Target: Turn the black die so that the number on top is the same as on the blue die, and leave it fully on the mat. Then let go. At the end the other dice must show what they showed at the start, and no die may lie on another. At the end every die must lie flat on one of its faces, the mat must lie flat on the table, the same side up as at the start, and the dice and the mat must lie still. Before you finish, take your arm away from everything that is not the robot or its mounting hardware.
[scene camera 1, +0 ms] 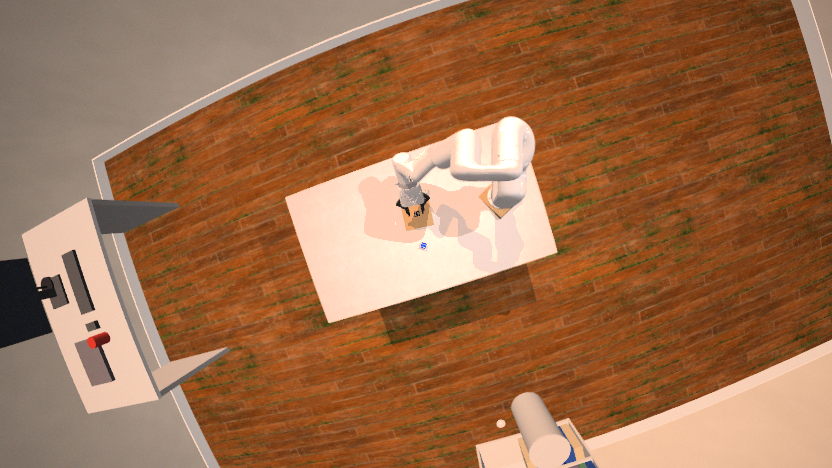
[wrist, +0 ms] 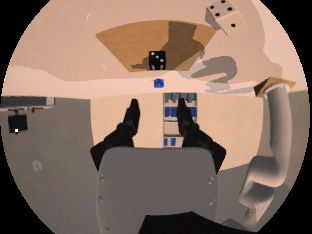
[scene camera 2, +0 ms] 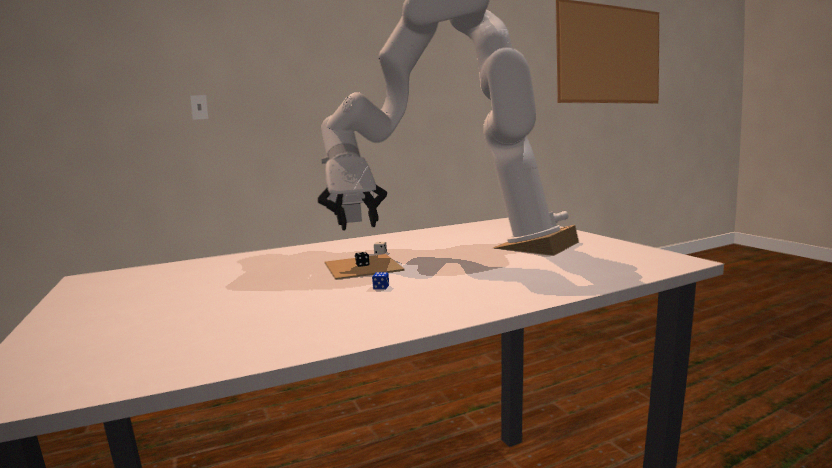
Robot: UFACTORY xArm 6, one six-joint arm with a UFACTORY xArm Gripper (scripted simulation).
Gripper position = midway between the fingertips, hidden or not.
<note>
In view: the gripper point(scene camera 2: 359, 225) and a mat point(scene camera 2: 345, 268).
The mat also shows in the wrist view point(wrist: 183, 42). The gripper shows as well in the wrist view point(wrist: 158, 105).
</note>
